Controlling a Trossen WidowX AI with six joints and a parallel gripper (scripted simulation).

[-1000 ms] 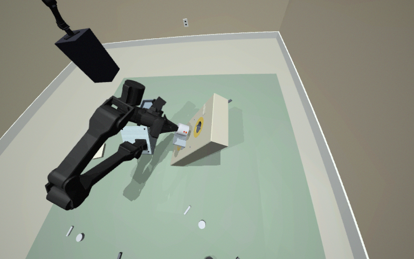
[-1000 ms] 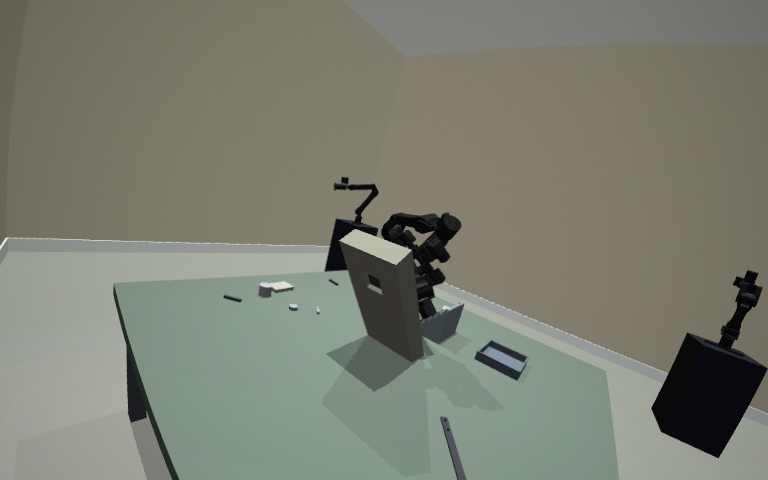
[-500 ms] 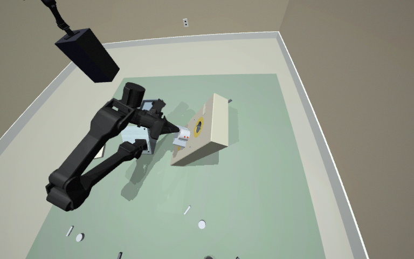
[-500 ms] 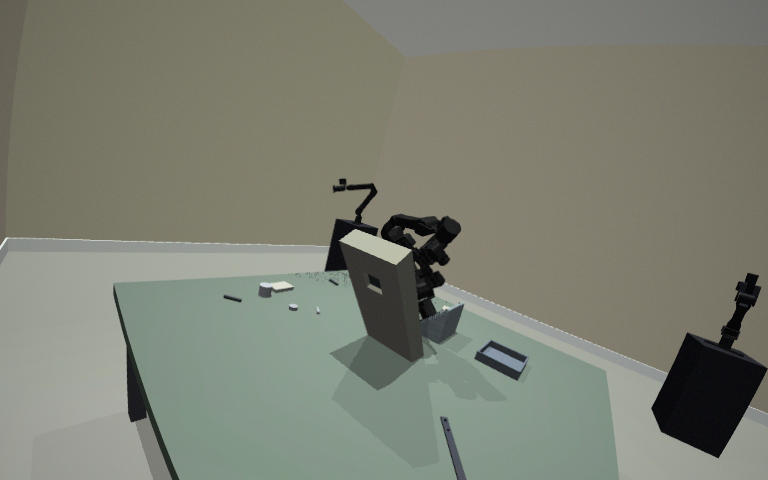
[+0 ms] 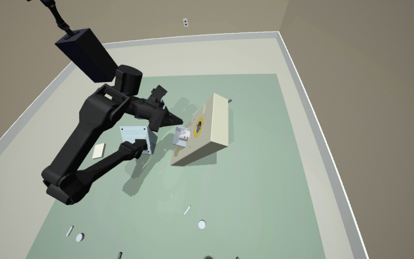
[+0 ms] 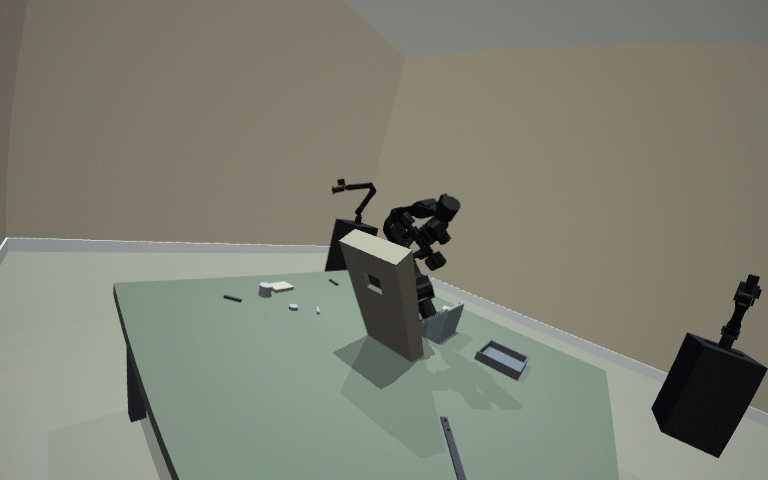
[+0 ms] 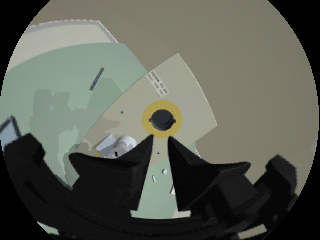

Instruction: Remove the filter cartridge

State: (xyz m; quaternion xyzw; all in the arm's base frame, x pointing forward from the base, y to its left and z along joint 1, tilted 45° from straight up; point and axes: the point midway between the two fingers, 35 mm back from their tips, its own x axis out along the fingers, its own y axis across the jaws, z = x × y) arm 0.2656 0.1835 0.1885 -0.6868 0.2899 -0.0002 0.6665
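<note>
My gripper tip is 100 mm above the round filter cartridge and 20 mm past it. Round my gripper tip: shallow grey tray 360 mm behind, 290 mm to the left, 290 mm below; then beige service panel 110 mm below, 20 mm ahead.
</note>
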